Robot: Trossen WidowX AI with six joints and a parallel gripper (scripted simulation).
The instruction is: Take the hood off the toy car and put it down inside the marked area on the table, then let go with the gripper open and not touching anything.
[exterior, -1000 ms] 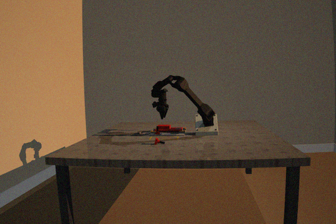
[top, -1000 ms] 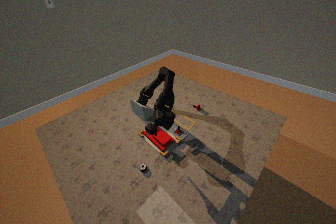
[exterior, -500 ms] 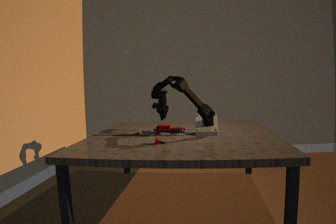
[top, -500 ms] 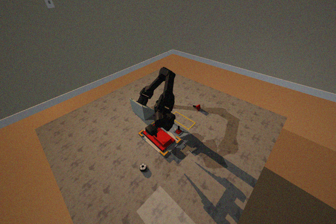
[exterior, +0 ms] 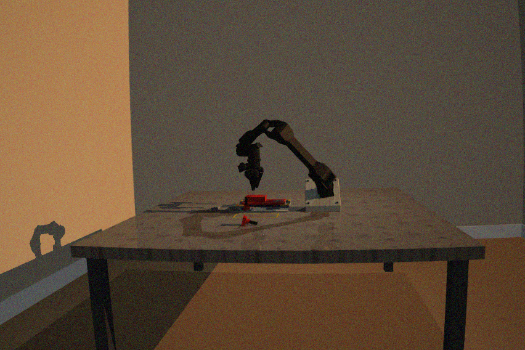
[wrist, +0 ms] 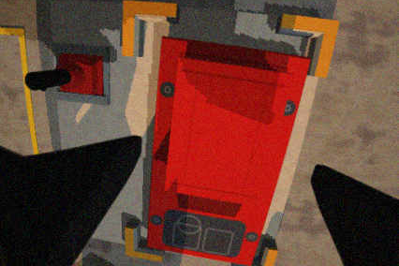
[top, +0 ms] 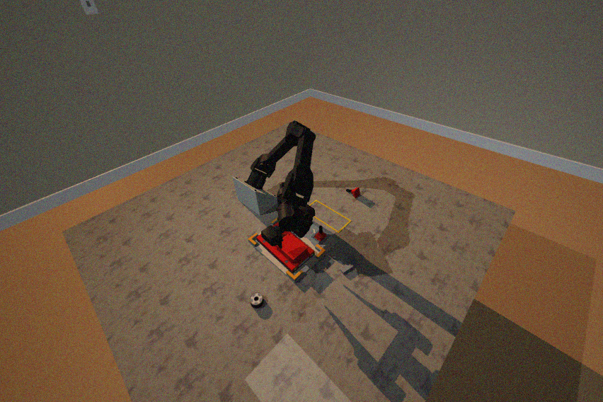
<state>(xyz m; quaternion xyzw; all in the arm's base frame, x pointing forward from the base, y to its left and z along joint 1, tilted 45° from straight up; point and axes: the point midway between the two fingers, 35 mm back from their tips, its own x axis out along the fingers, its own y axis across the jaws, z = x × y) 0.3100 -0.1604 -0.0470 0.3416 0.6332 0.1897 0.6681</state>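
My gripper tip is now 40 mm above the hood. Also, from my gripper tip: wheel: 10 mm ahead, 200 mm to the right, 70 mm below.
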